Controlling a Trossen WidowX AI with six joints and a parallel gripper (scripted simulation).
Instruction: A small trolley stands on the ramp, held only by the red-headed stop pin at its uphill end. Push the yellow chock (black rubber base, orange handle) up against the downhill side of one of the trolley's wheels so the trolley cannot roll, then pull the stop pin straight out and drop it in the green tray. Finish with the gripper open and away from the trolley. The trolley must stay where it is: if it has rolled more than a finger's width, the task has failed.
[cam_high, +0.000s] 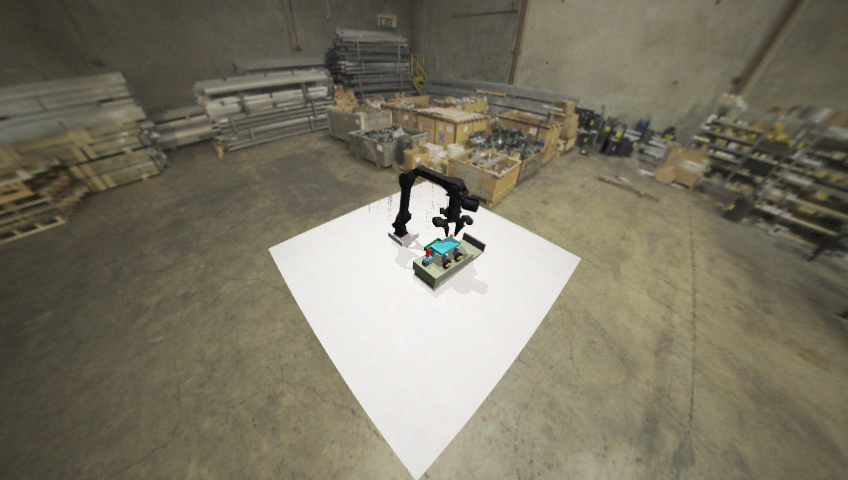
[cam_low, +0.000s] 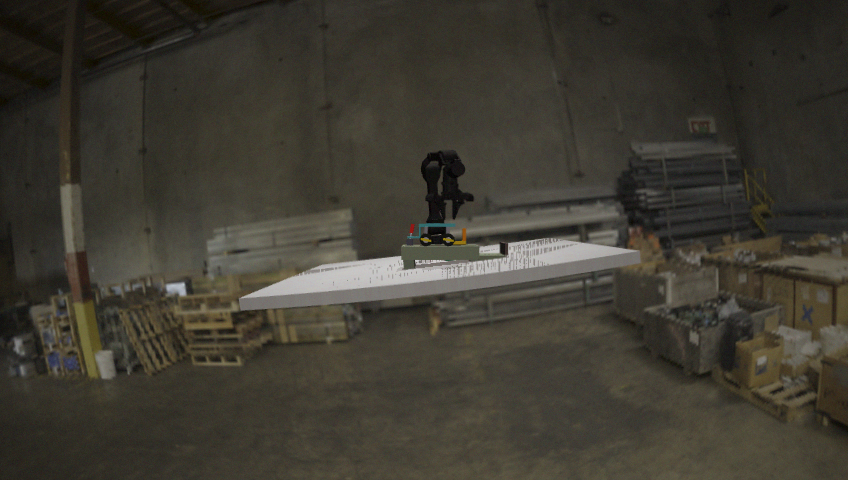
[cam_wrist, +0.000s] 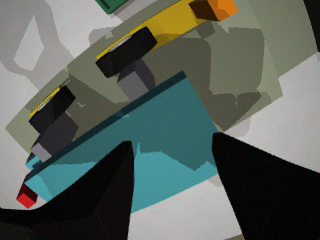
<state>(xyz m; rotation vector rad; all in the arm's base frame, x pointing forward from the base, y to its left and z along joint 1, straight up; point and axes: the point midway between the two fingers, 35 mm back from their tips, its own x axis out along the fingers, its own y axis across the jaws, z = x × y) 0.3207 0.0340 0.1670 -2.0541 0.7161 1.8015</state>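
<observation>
Now: the red-headed stop pin 20 mm behind my gripper tip, 150 mm to the right of it and 40 mm below it. The rest, counted from my gripper tip: trolley (10 mm ahead, 60 mm to the right, 60 mm below); yellow chock (30 mm behind, 30 mm to the left, 80 mm below); grey-green ramp (10 mm ahead, 50 mm to the right, 120 mm below).
</observation>
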